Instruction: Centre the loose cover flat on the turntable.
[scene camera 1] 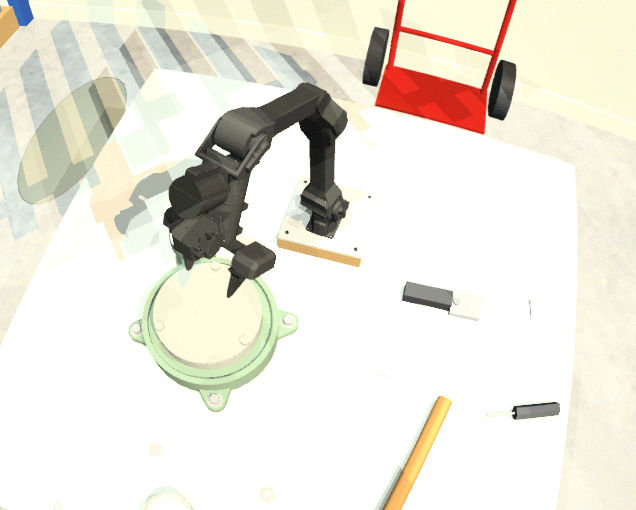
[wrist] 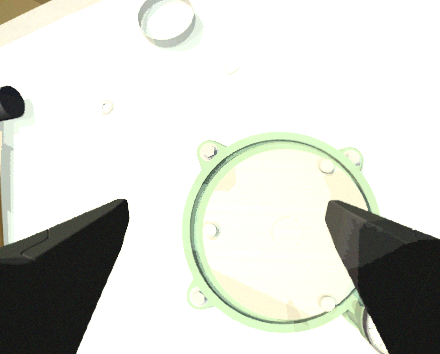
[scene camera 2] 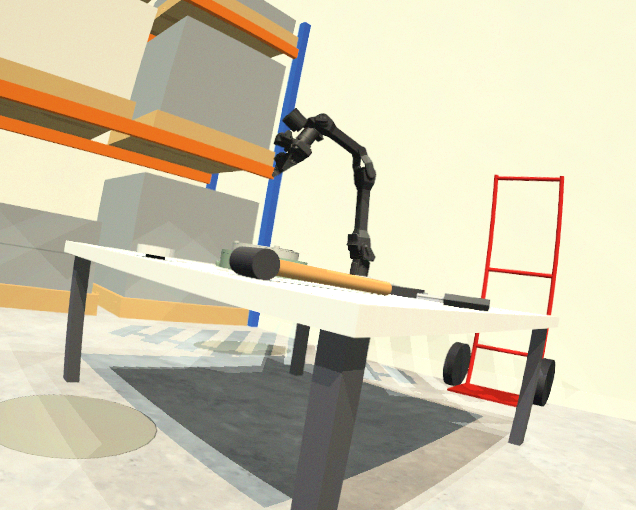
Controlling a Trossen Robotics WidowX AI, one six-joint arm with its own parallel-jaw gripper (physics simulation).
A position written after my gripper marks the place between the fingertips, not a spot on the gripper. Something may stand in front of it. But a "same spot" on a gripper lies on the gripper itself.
Labels:
my gripper: scene camera 1; wrist 228,209; scene camera 2
same spot on my gripper: (scene camera 1: 235,281) = (scene camera 2: 289,156)

